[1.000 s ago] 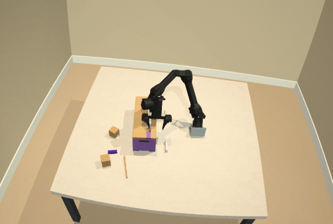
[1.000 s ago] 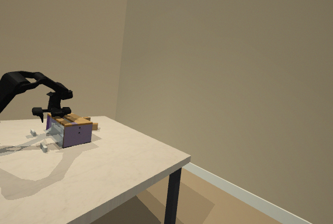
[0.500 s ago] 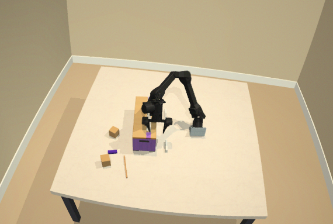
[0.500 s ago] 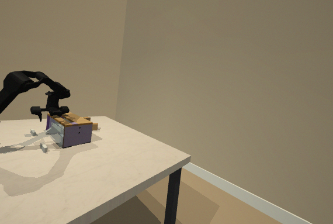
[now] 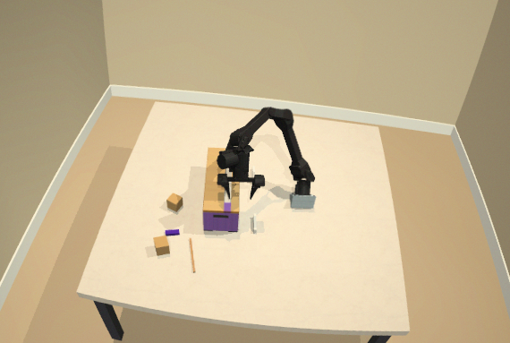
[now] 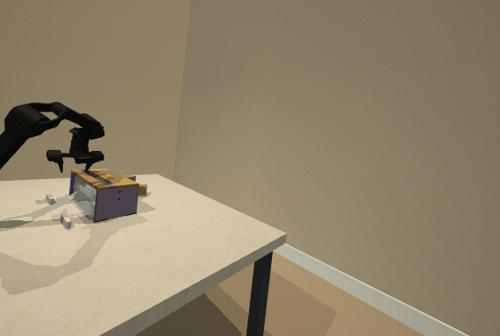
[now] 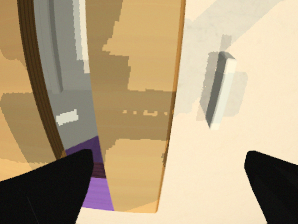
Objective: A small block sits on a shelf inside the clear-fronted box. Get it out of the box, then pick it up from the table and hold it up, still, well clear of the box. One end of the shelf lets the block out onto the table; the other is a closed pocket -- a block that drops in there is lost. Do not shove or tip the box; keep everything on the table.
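Now: the small tan block 7 cm below my gripper tip, 3 cm to the left of it and 2 cm ahead of it. From my gripper tip the other things lie so: thin stick: 23 cm to the left, 15 cm ahead, 13 cm below; box: 12 cm to the right, 7 cm below, 5 cm ahead.
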